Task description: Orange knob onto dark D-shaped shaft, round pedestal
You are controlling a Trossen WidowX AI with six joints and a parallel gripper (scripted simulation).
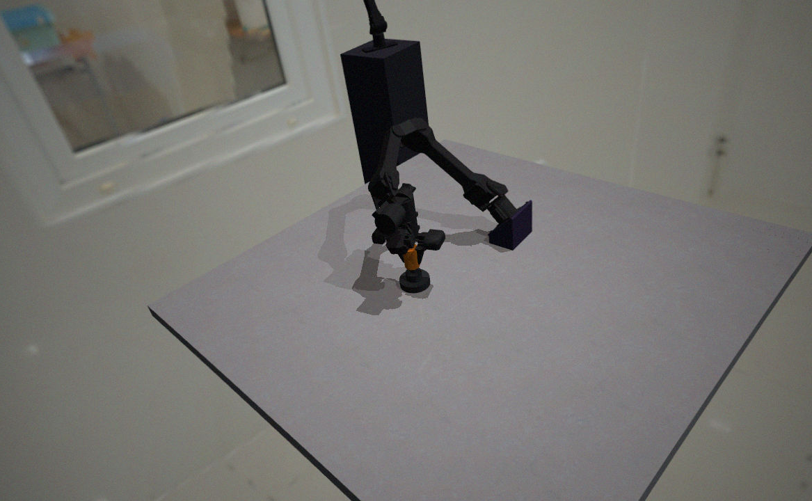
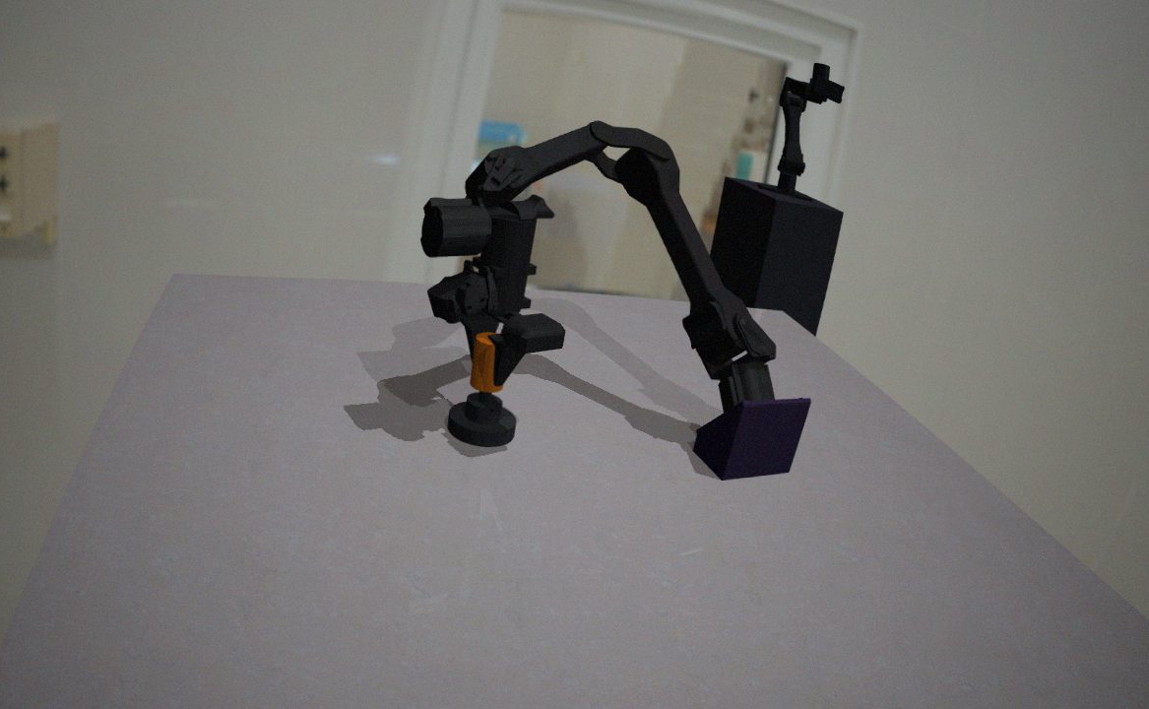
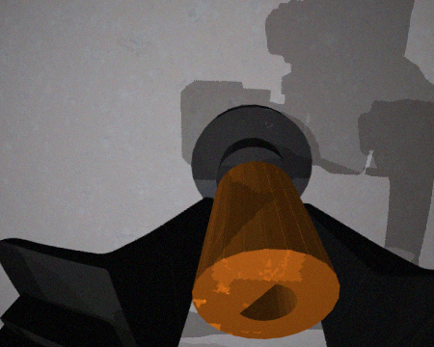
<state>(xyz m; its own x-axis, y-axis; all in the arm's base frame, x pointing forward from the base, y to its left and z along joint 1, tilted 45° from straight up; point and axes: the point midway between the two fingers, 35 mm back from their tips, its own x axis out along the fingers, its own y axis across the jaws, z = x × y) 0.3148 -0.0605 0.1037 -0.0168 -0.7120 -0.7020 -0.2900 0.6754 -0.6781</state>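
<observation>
The orange knob is 2 cm above my gripper tip. Round my gripper tip: round pedestal (4 cm below).
</observation>
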